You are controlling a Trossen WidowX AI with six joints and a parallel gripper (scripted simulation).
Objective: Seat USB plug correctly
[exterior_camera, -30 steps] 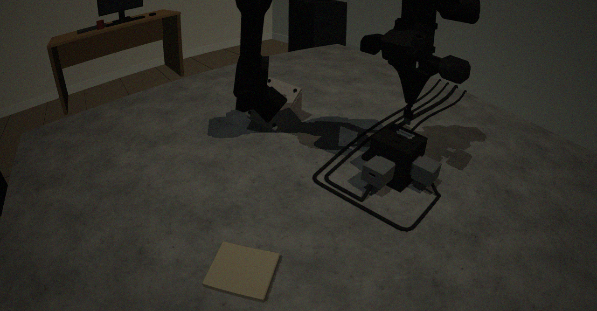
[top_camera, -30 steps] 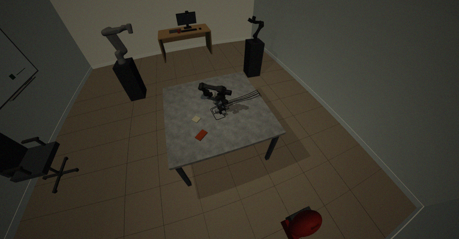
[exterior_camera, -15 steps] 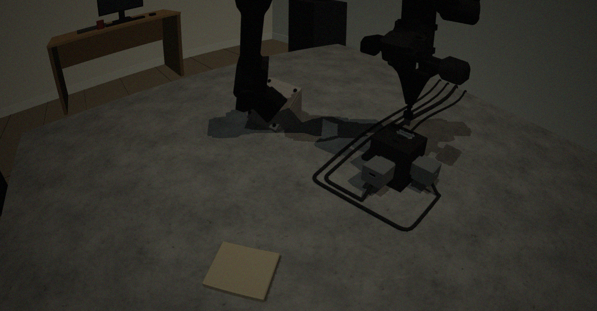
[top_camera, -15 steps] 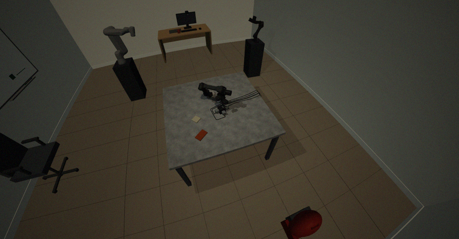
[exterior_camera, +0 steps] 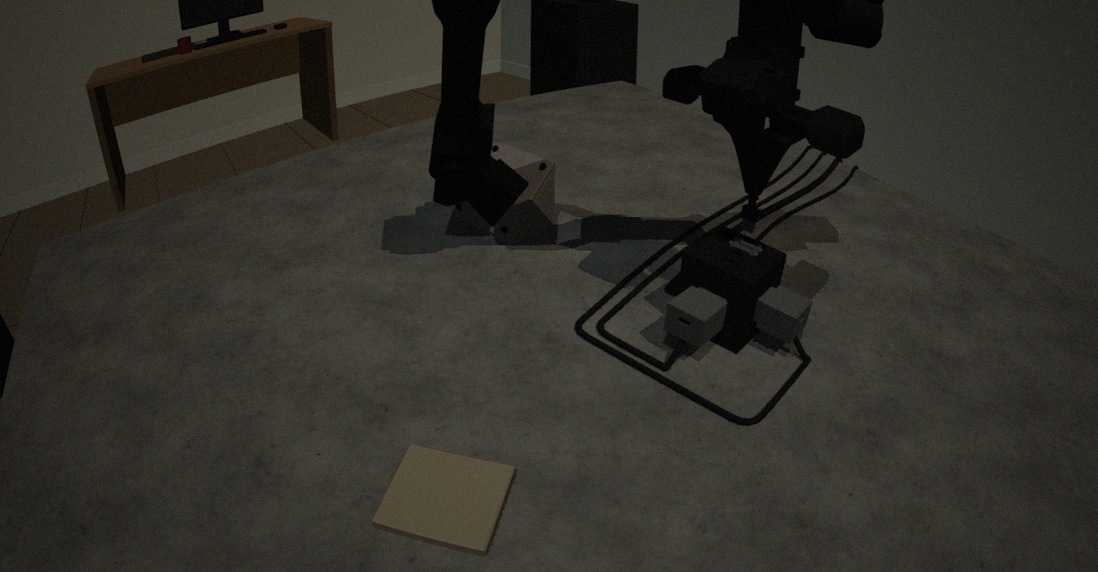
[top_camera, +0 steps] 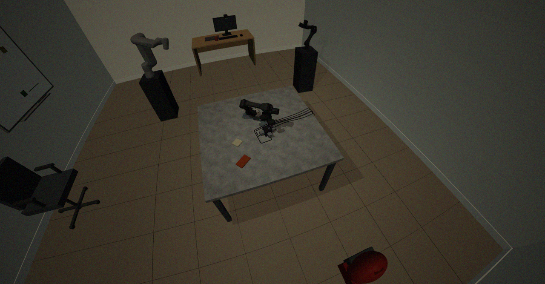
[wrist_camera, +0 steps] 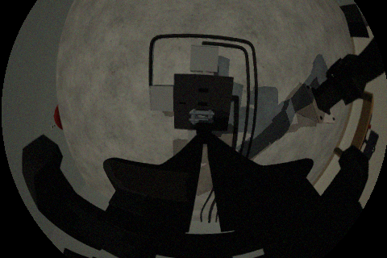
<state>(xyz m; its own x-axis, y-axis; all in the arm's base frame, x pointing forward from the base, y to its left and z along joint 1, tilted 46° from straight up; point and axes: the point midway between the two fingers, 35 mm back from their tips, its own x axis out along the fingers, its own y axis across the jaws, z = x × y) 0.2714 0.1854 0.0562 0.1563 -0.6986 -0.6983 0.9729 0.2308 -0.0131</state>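
Right now my gripper tip is 2 cm above the USB plug. The rest, counted from my gripper tip: beige pad: 34 cm to the right, 12 cm below, 4 cm ahead.
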